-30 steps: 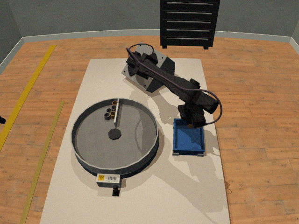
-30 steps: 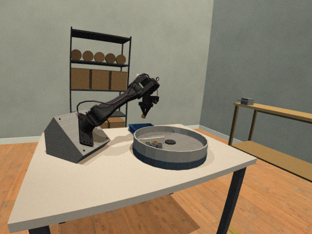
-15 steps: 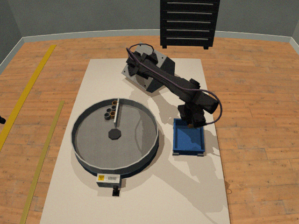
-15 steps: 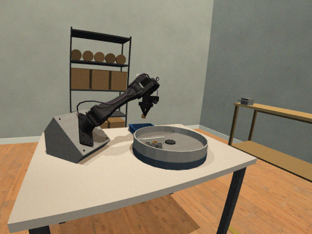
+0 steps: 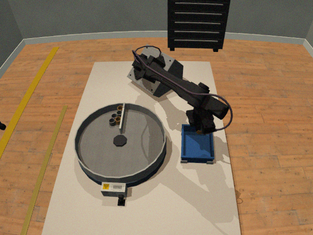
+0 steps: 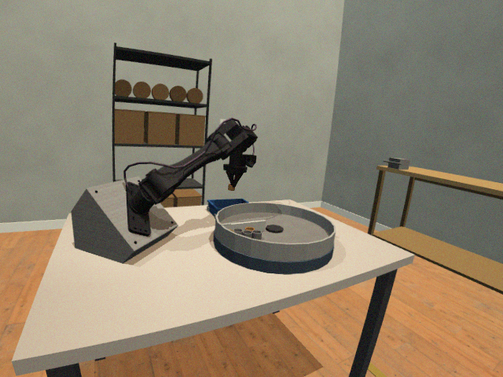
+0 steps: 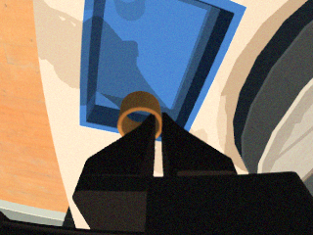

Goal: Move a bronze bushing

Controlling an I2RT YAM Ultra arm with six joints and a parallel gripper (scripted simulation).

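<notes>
The blue crate lies 1 cm to the left of my hand and 12 cm below it. Also, from my hand: grey turntable (8 cm behind, 34 cm to the right, 9 cm below).
</notes>
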